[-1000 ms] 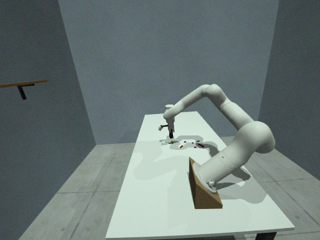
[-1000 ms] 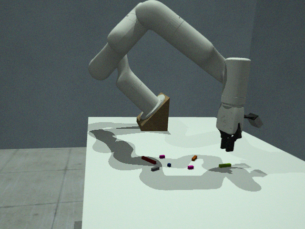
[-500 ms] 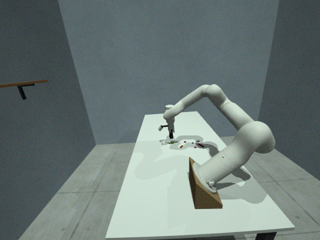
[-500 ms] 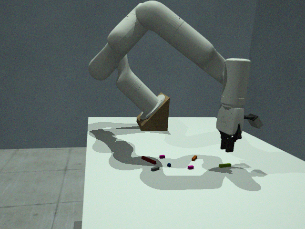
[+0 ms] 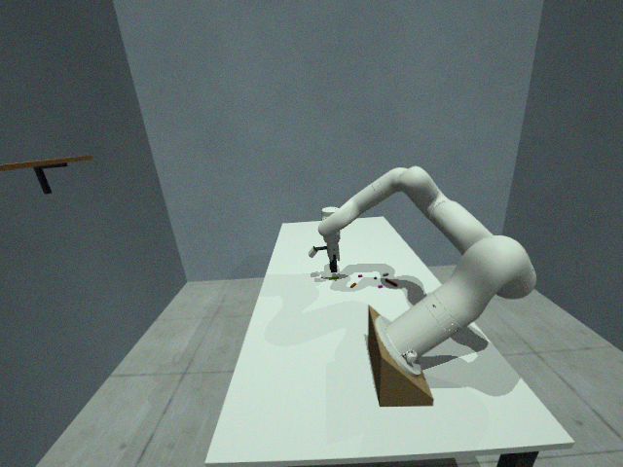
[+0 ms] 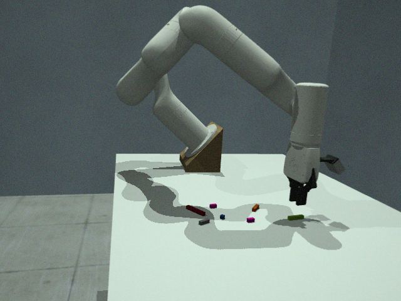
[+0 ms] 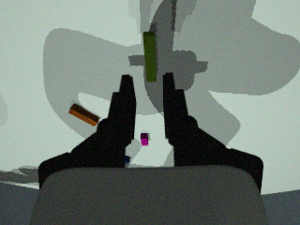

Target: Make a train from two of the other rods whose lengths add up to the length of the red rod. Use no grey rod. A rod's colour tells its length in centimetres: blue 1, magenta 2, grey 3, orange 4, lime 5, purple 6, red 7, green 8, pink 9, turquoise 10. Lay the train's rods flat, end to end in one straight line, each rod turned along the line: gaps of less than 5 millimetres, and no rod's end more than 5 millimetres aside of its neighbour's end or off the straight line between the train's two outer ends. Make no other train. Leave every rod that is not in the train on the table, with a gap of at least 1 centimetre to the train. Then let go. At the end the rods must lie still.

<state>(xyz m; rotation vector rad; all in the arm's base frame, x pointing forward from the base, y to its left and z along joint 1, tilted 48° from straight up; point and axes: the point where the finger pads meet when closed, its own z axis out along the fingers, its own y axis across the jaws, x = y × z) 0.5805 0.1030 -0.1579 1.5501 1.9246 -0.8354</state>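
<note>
Now: hand 60 mm above the lime rod. The rest, counted from my hand: grey rod: 270 mm to the right, 60 mm below, 20 mm ahead; then orange rod: 100 mm to the right, 70 mm behind, 60 mm below; then blue rod: 220 mm to the right, 60 mm below, 10 mm behind.
</note>
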